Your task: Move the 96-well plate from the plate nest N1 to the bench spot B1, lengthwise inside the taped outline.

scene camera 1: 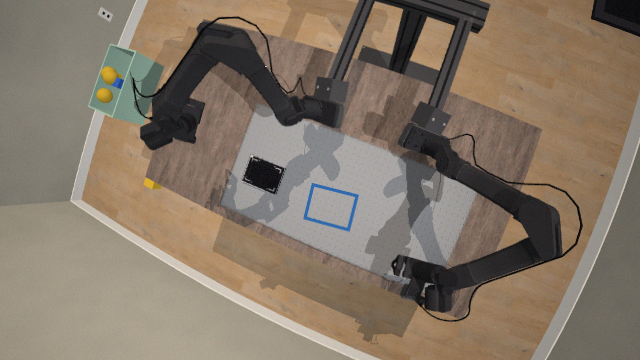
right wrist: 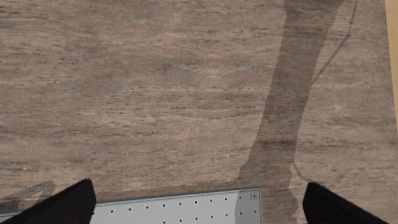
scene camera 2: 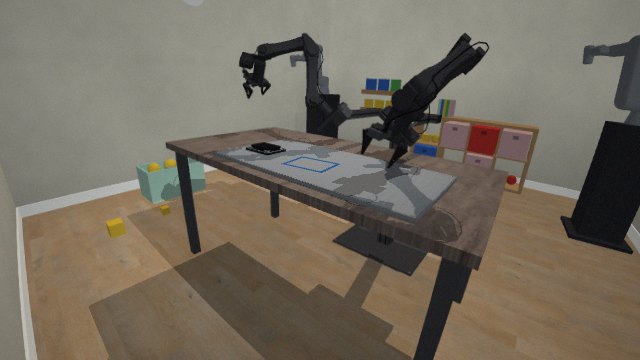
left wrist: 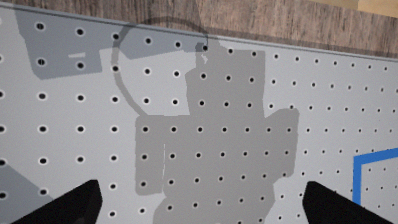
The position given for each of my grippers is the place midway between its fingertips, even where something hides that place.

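I can see my left gripper [scene camera 1: 403, 266] here, and you can find my left gripper [left wrist: 202, 190] as well. My right gripper [right wrist: 199, 191] is there for me too.
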